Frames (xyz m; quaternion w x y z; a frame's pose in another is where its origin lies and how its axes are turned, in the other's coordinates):
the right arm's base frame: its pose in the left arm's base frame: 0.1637 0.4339 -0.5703 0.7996 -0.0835 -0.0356 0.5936
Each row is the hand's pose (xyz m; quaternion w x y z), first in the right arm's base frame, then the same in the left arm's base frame.
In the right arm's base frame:
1: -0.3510 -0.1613 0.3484 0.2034 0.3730 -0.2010 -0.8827
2: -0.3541 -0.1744 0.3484 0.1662 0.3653 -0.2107 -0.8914
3: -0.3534 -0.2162 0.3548 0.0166 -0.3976 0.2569 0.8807
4: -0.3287 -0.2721 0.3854 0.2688 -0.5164 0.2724 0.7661
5: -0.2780 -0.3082 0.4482 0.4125 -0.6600 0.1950 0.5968
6: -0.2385 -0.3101 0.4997 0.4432 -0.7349 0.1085 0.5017
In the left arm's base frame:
1: 0.1587 0.0850 -0.1845 0.7106 0.4320 -0.0203 -0.5550
2: 0.1702 0.0784 -0.1820 0.6850 0.4350 -0.0320 -0.5835
3: 0.2088 0.0679 -0.1684 0.5336 0.5032 -0.0424 -0.6785
4: 0.2640 0.0785 -0.1295 0.2732 0.6243 0.0343 -0.7310
5: 0.3031 0.1225 -0.0636 0.0726 0.6992 0.2007 -0.6823
6: 0.3084 0.1644 -0.0143 0.0009 0.7069 0.3234 -0.6290

